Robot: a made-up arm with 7 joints.
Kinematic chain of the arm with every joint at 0, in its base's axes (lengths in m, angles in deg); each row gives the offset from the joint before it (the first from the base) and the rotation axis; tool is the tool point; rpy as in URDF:
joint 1: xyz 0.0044 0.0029 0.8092 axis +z
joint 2: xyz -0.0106 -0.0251 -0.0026 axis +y
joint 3: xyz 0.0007 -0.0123 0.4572 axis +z
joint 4: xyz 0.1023 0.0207 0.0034 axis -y
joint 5: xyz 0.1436 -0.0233 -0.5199 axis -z
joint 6: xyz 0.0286 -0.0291 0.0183 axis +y
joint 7: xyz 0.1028 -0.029 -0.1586 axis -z
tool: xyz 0.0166 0.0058 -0.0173 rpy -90 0 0
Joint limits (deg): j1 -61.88..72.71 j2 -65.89..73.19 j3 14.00..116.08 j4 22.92..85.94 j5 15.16..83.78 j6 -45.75..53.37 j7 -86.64..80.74
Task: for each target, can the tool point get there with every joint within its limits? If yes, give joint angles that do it. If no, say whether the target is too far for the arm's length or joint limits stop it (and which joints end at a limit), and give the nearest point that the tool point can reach.
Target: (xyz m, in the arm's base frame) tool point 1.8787 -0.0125 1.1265
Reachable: no: too far | nearest point 1.0367 -0.0056 0.9836 | short by 0.854 m
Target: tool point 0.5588 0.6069 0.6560
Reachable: yes | joints 12.57 40.26 51.97 62.04 50.51 -7.33 48.31
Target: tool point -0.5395 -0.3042 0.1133
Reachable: no: joint limits stop it (at a limit: joint 1, joint 2, joint 3, joint 5, joint 6, joint 7) | nearest point -0.6458 -0.1026 0.5411 | short by 0.485 m
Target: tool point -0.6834 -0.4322 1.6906
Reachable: no: joint limits stop it (at a limit: joint 1, joint 2, joint 4, joint 5) | nearest point -0.5970 -0.3368 1.5799 | short by 0.170 m
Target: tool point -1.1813 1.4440 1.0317
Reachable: no: too far | nearest point -0.6527 0.8015 0.9306 | short by 0.838 m
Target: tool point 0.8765 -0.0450 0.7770
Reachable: yes | joints -31.40 39.85 50.15 63.62 35.38 -38.21 21.47
